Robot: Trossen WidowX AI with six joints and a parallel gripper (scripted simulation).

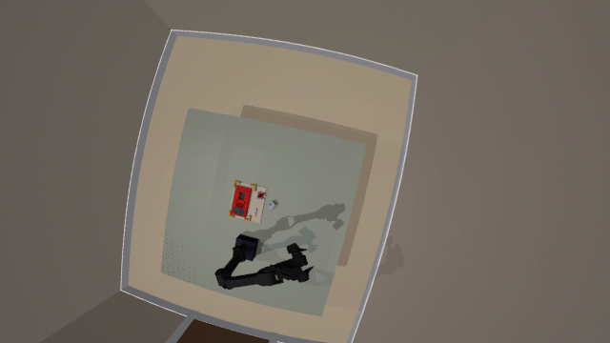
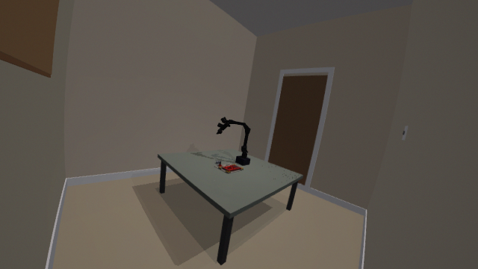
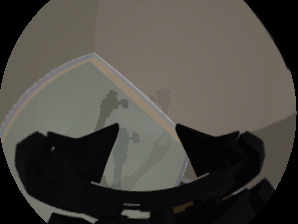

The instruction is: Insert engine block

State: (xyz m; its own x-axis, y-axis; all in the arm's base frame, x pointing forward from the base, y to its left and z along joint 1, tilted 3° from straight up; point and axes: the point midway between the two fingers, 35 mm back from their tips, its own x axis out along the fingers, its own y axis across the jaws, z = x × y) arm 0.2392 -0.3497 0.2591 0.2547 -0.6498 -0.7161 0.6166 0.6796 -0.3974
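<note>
My gripper tip is 320 mm to the right of the grey engine block, 320 mm above it and 100 mm short of it.
</note>
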